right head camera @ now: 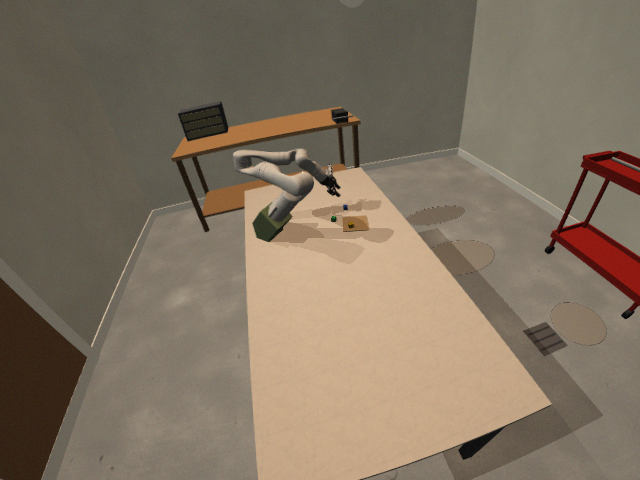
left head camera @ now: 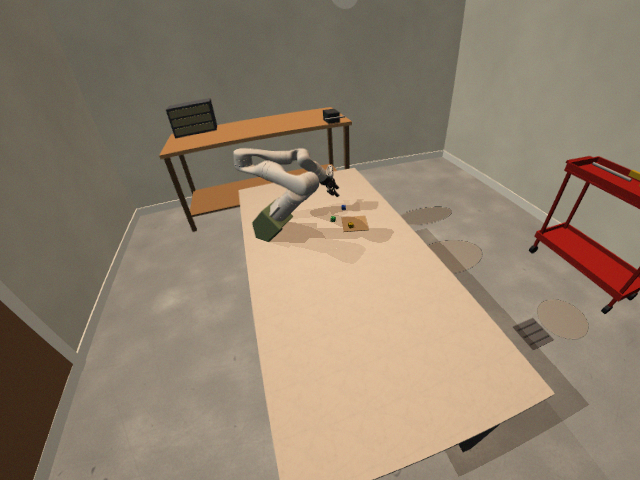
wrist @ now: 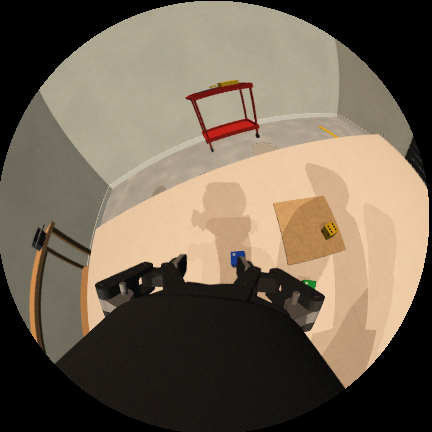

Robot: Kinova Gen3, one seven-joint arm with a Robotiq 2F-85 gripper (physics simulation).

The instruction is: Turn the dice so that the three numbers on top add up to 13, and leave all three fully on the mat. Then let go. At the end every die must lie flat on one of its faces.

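Places are measured from the arm's base along level axes (x right, y ahead, z up), in metres.
Where they show: gripper, fingertip midpoint: [right head camera: 339,192] [left head camera: 338,192] [wrist: 211,263]; arm's base, link origin: [right head camera: 277,213] [left head camera: 278,213].
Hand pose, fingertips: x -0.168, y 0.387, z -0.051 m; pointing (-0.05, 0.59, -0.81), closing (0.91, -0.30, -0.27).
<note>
Things, the pixels of their top centre, and the offset from my fingertips. Level surfaces: height alone.
- yellow die, top centre: [wrist: 331,227] [right head camera: 350,223] [left head camera: 350,223] dx +0.222, dy -0.010, dz -0.078 m
- brown mat, top centre: [wrist: 310,224] [right head camera: 355,223] [left head camera: 354,223] dx +0.197, dy +0.024, dz -0.103 m
- blue die, top centre: [wrist: 237,257] [right head camera: 345,205] [left head camera: 343,205] dx +0.030, dy +0.021, dz -0.082 m
- green die, top centre: [wrist: 308,287] [right head camera: 333,217] [left head camera: 332,217] dx +0.122, dy -0.080, dz -0.082 m
- long pale table, surface height: dz -0.107 m
The yellow die [left head camera: 350,225] [right head camera: 350,225] [wrist: 330,230] sits on the brown mat [left head camera: 360,220] [right head camera: 361,220] [wrist: 300,252], near one edge; several pips show on its bright face. The blue die [left head camera: 343,207] [right head camera: 345,207] [wrist: 236,257] is on the table off the mat, partly hidden by a fingertip in the wrist view. The green die [left head camera: 332,219] [right head camera: 333,219] [wrist: 309,283] is on the table beside the mat, partly hidden by the gripper in the wrist view. My gripper [left head camera: 333,193] [right head camera: 334,193] [wrist: 211,263] is open and empty, above the table beyond the blue die. Top numbers are too small to read surely.
The dice and mat are on the long pale table [left head camera: 372,320] [right head camera: 372,320] [wrist: 165,215]. A wooden bench [left head camera: 258,129] [right head camera: 268,128] stands behind it, bearing a dark drawer unit [left head camera: 191,118] [right head camera: 203,121]. A red cart [left head camera: 584,255] [right head camera: 594,253] [wrist: 231,130] stands apart on the floor.
</note>
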